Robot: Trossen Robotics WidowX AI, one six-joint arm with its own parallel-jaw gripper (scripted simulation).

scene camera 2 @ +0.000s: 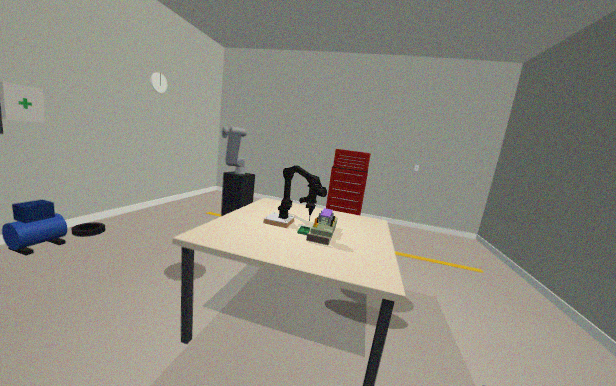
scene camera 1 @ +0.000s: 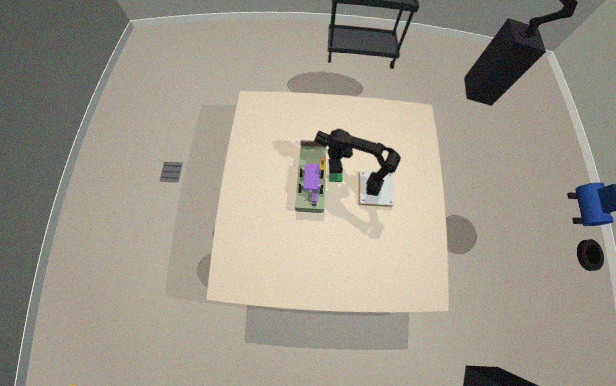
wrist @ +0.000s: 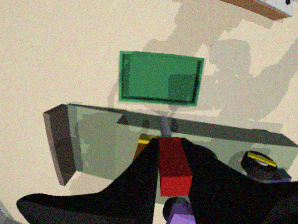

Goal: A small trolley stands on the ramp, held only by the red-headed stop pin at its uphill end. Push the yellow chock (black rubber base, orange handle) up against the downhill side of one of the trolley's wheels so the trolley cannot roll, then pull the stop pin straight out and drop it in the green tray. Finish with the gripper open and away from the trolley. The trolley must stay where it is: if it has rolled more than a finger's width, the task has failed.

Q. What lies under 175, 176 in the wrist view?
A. A red-headed stop pin.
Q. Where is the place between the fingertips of my gripper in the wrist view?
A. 168, 143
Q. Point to a green tray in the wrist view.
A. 144, 76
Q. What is my gripper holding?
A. A red-headed stop pin.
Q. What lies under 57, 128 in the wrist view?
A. A dark stop block.
